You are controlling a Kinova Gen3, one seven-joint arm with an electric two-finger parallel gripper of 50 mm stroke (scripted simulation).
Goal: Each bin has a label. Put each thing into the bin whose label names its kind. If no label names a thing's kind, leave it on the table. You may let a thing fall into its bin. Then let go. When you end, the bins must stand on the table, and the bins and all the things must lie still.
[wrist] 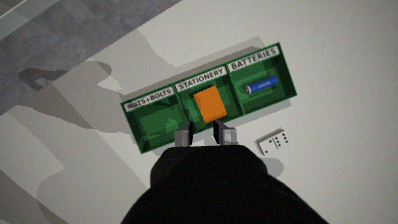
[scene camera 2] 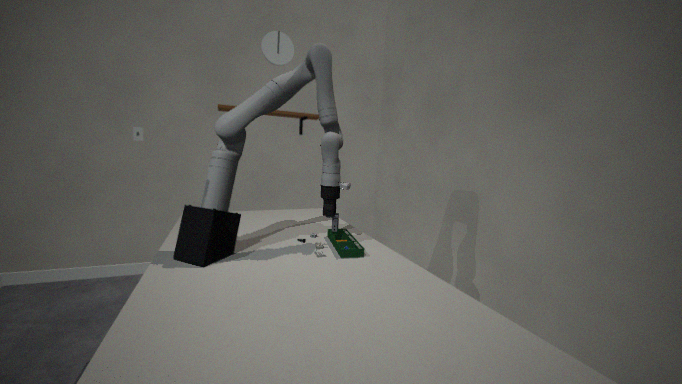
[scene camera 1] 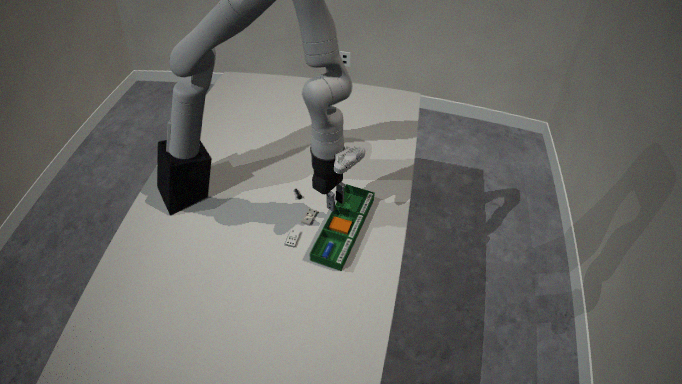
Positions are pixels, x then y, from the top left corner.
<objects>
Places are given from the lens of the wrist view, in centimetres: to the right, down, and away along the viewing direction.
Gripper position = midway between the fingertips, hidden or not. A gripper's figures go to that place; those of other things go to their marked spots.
gripper (wrist: 203, 128): 0, 2, 18
orange pad (wrist: 209, 102): 2, -2, 22
</objects>
